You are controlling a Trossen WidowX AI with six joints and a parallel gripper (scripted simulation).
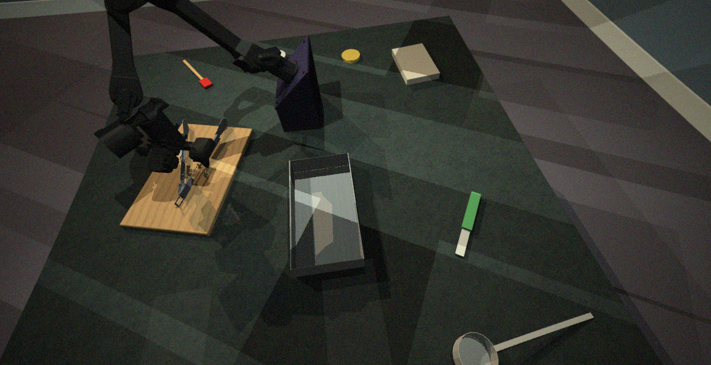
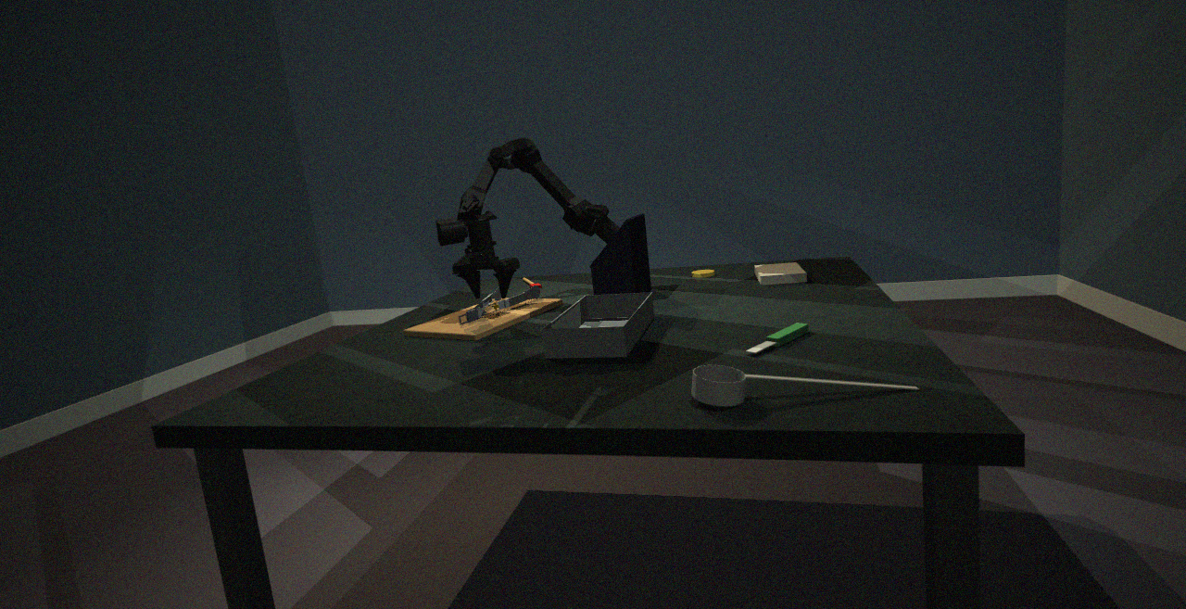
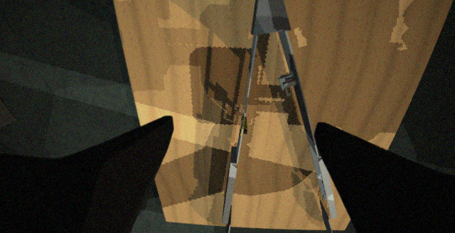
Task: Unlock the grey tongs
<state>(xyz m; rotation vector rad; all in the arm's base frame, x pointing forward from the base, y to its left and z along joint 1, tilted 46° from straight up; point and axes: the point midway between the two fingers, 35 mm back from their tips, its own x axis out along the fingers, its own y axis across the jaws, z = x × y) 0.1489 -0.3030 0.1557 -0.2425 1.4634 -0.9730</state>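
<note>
Right now the wooden board is 50 mm below my gripper tip, 20 mm to the right of it and 10 mm behind it. From my gripper tip the other things lie so: yellow disc: 550 mm to the left, 410 mm behind, 50 mm below; then green-handled tool: 660 mm to the left, 360 mm ahead, 50 mm below; then roasting tin: 330 mm to the left, 220 mm ahead, 30 mm below.
</note>
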